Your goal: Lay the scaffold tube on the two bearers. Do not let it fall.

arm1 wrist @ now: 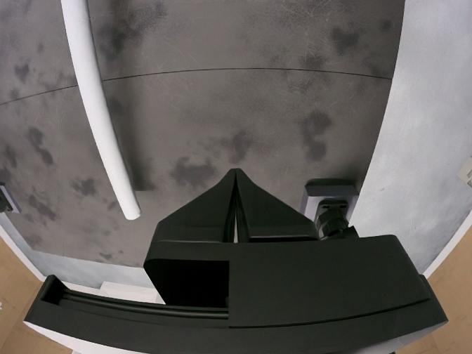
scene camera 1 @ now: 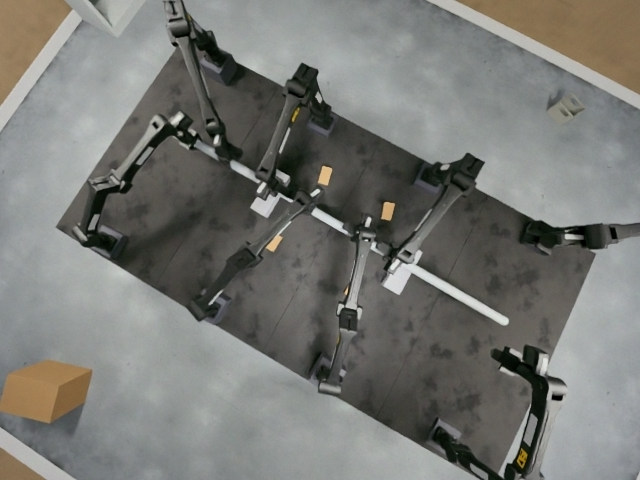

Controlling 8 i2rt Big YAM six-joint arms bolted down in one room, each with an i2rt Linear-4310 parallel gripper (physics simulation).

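Note:
The long white scaffold tube [arm1 wrist: 101, 125] [scene camera 1: 454, 292] runs diagonally across the dark mat. It passes over two white bearers, the left one [scene camera 1: 265, 205] and the right one [scene camera 1: 397, 281]; whether it touches them cannot be told. Arm1's gripper [arm1 wrist: 236, 171] is shut and empty, right of the tube's near end. In the scene view, the lower right arm's gripper [scene camera 1: 495, 354] is apart from the tube's lower right end. One arm's gripper is at the upper left end; several others are along the tube. Their finger states are too small or hidden to tell.
Orange pieces [scene camera 1: 324, 175] [scene camera 1: 387, 210] [scene camera 1: 273, 243] lie on the dark mat [scene camera 1: 206, 258]. Arm bases line its long edges; one base [arm1 wrist: 330, 200] shows right of arm1's gripper. A cardboard box [scene camera 1: 46, 391] and a pale block [scene camera 1: 565, 109] lie on the surrounding floor.

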